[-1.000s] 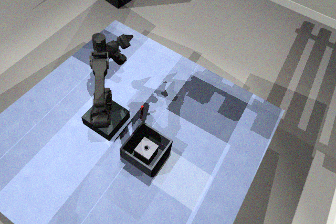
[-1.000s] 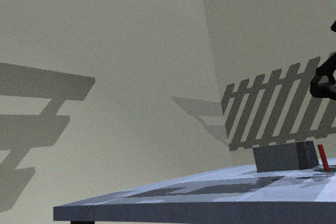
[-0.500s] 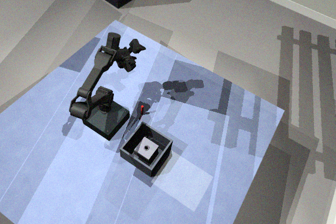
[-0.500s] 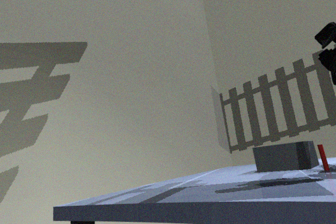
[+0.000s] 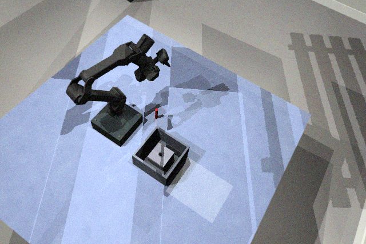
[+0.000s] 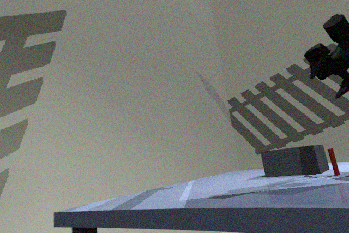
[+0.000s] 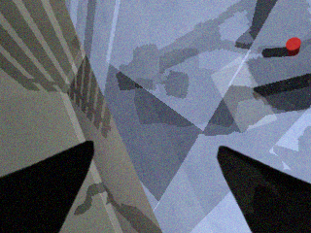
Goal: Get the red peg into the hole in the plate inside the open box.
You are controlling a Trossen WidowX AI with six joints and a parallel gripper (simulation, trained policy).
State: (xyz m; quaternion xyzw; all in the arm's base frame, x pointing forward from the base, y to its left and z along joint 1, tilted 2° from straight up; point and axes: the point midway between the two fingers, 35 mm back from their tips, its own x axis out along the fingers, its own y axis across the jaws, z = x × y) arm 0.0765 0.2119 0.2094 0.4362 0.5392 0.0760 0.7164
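My gripper tip is 50 mm short of the red peg, 90 mm to the left of it and 210 mm above it. The rest, counted from my gripper tip: box (220 mm ahead, 250 mm to the right, 230 mm below); then light grey plate (220 mm ahead, 250 mm to the right, 210 mm below).
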